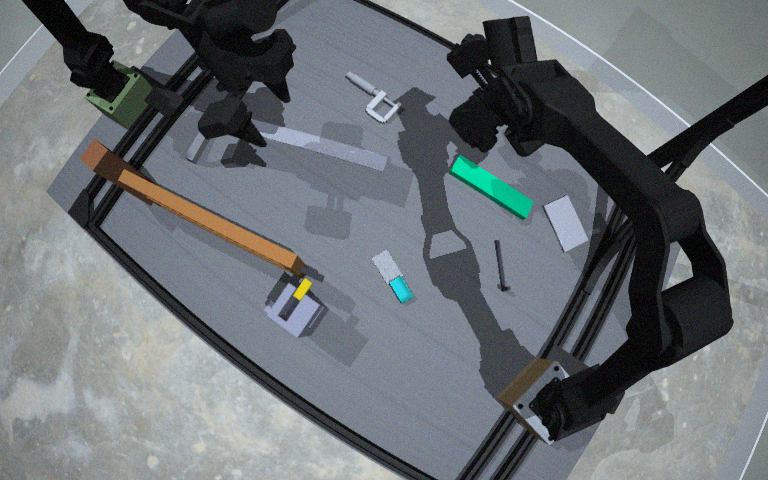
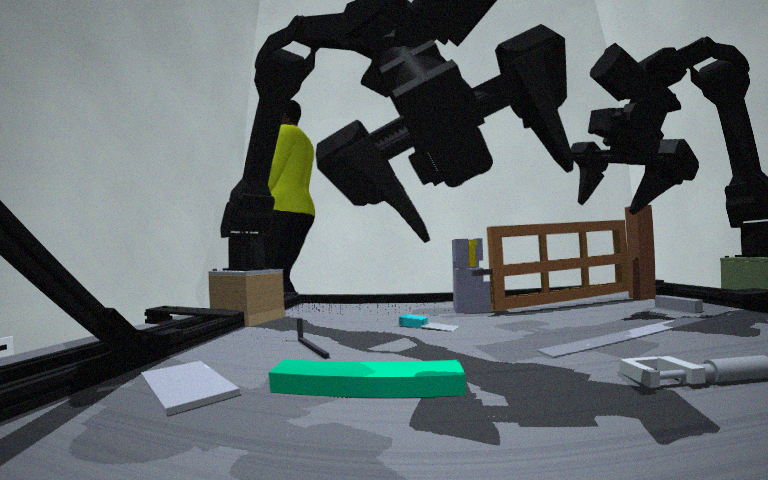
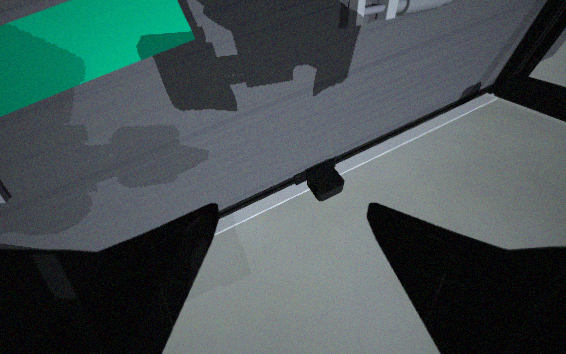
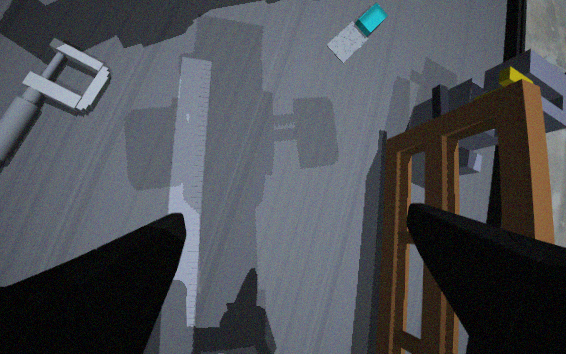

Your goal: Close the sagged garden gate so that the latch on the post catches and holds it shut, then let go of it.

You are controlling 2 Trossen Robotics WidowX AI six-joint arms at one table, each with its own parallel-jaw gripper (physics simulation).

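Places are measured from the left arm's base along level axes (x ahead, y left, z up), in metres.
Pixels of known places: left gripper, fingertip midpoint: (image 2: 498,203) (image 3: 293,210); right gripper, fingertip midpoint: (image 1: 276,123) (image 2: 603,208) (image 4: 297,219); left arm's base, link origin: (image 1: 553,403) (image 2: 246,270); right arm's base, link origin: (image 1: 111,85) (image 2: 760,256).
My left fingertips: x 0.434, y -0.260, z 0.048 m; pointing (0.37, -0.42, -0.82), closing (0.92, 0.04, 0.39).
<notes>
Ahead of a thing's pixels: the offset from my left fingertips to its top centre. "spot": to the spot under its first point.
The brown gate (image 1: 209,220) (image 2: 496,277) (image 4: 522,150) stands upright from its hinge post (image 1: 97,158) (image 2: 641,254). Its free end is beside the grey latch post (image 1: 303,318) (image 2: 467,291), which has a yellow piece @(spot: 0.044 m back, 0.417 m left, 0.004 m down) (image 1: 303,289) (image 2: 472,253) (image 4: 511,76). A dark bar @(spot: 0.027 m back, 0.389 m left, 0.062 m down) (image 2: 481,272) spans the narrow gap between gate and post; I cannot tell whether the latch has caught it. My right gripper (image 1: 276,122) (image 2: 607,207) (image 4: 297,219) is open and empty, above the table near the hinge end, apart from the gate. My left gripper (image 2: 498,204) (image 3: 293,210) is open and empty, high and away from the gate.
A green block @(0.108 m back, 0.060 m left, 0.122 m down) (image 1: 491,187) (image 2: 367,380), a white block @(0.254 m back, 0.009 m right, 0.134 m down) (image 1: 565,223) (image 2: 192,386) and a dark hex key @(0.218 m back, 0.147 m left, 0.108 m down) (image 1: 500,264) lie on the table. A cyan-and-white eraser @(spot: 0.130 m back, 0.304 m left, 0.125 m down) (image 1: 401,289), a ruler @(0.181 m ahead, 0.249 m left, 0.138 m down) (image 1: 334,150) (image 4: 190,125) and a micrometer @(spot: 0.202 m ahead, 0.097 m left, 0.123 m down) (image 1: 362,83) (image 4: 90,90) also lie there.
</notes>
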